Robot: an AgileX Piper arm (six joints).
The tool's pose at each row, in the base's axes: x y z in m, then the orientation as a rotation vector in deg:
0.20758, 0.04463, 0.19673, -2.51, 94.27, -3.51
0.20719, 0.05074, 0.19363, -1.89, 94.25, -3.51
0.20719, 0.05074, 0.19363, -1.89, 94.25, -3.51
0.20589, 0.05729, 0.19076, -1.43, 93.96, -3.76
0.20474, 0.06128, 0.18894, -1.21, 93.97, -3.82
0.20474, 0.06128, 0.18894, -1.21, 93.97, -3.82
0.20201, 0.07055, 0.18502, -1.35, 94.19, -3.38
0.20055, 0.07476, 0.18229, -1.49, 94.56, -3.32
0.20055, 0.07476, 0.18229, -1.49, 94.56, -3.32
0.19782, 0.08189, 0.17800, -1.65, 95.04, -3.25
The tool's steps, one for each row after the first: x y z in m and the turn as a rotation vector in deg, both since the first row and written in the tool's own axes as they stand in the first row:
0.00271, 0.00630, -0.00024, 0.38, -0.01, 0.40
0.00271, 0.00630, -0.00024, 0.38, -0.01, 0.40
0.00524, 0.01301, -0.00141, 0.83, -0.28, 0.55
0.00687, 0.01711, -0.00247, 1.00, -0.27, 0.66
0.00687, 0.01711, -0.00247, 1.00, -0.27, 0.66
0.01037, 0.02659, -0.00503, 0.62, -0.07, 0.84
0.01292, 0.03096, -0.00634, 0.48, 0.30, 0.78
0.01292, 0.03096, -0.00634, 0.48, 0.30, 0.78
0.01692, 0.03834, -0.00883, 0.32, 0.77, 0.72

